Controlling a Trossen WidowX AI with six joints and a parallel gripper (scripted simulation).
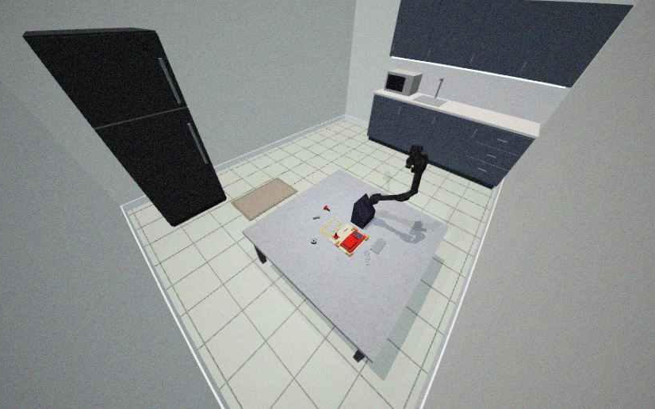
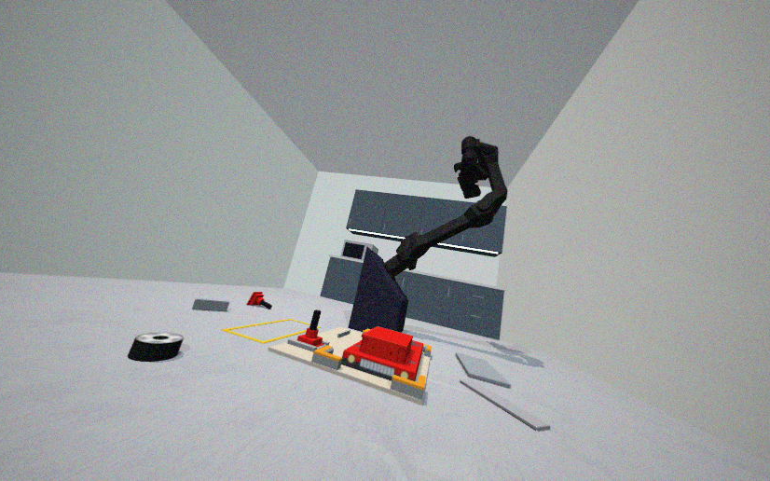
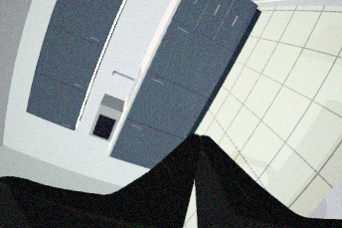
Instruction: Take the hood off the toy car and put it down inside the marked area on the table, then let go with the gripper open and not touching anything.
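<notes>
Right now my gripper tip is 580 mm short of the red hood, 110 mm to the left of it and 570 mm above it. From my gripper tip the other things lie so: black wheel: 770 mm ahead, 340 mm to the right, 600 mm below.
</notes>
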